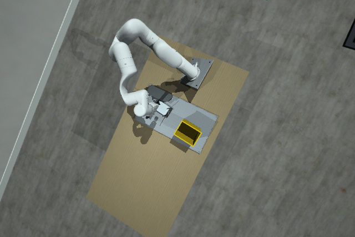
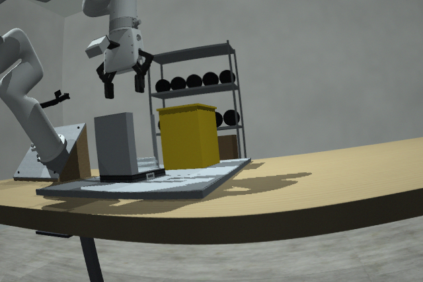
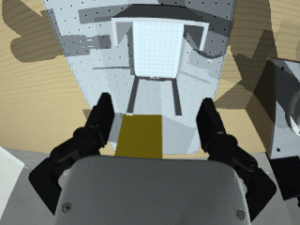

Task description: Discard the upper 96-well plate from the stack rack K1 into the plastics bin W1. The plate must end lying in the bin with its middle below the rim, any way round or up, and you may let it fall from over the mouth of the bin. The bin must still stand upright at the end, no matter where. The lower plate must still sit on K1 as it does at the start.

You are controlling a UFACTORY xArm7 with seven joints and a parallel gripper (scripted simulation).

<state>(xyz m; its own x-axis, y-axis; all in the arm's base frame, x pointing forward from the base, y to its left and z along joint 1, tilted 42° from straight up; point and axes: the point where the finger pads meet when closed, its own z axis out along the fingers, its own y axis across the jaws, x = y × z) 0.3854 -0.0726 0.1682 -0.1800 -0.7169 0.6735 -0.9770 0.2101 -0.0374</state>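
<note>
My gripper is now 10 mm past the grey rack wall, 70 mm to the left of it and 120 mm above it. Also, from my hand: yellow plastics bin W1: 90 mm ahead, 300 mm to the left, 120 mm below.
</note>
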